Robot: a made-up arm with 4 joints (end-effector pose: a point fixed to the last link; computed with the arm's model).
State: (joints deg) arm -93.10 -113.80 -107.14 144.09
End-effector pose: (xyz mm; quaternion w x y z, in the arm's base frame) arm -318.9 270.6 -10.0 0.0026 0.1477 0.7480 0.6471
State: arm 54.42 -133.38 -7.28 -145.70
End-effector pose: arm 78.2 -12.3 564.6 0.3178 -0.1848 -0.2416 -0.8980
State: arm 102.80 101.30 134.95 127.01
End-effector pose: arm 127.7 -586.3 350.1 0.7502 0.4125 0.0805 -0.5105
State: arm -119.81 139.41 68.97 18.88
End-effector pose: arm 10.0 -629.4 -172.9 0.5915 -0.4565 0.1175 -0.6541
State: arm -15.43 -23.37 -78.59 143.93
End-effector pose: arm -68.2 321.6 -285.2 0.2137 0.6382 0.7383 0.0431
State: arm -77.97 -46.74 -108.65 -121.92
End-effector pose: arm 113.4 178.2 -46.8 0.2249 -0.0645 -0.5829 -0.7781
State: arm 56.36 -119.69 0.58 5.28
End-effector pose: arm 264.7 212.7 384.9 0.4336 0.7813 0.2536 -0.3705
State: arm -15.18 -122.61 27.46 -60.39
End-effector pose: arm -246.3 28.1 405.2 0.2411 0.8305 -0.4503 -0.2223
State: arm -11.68 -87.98 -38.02 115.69
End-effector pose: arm -266.9 456.2 240.2 0.2405 0.5012 0.6753 0.4847
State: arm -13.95 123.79 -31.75 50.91
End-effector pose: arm -144.1 -618.4 252.6 0.5062 -0.6470 -0.0852 -0.5638
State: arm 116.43 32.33 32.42 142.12
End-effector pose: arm -288.9 -235.6 702.6 0.6440 0.3203 -0.6648 -0.2020
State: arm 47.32 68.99 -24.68 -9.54
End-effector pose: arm -244.5 -436.3 -45.2 0.8010 -0.5704 0.1461 0.1085
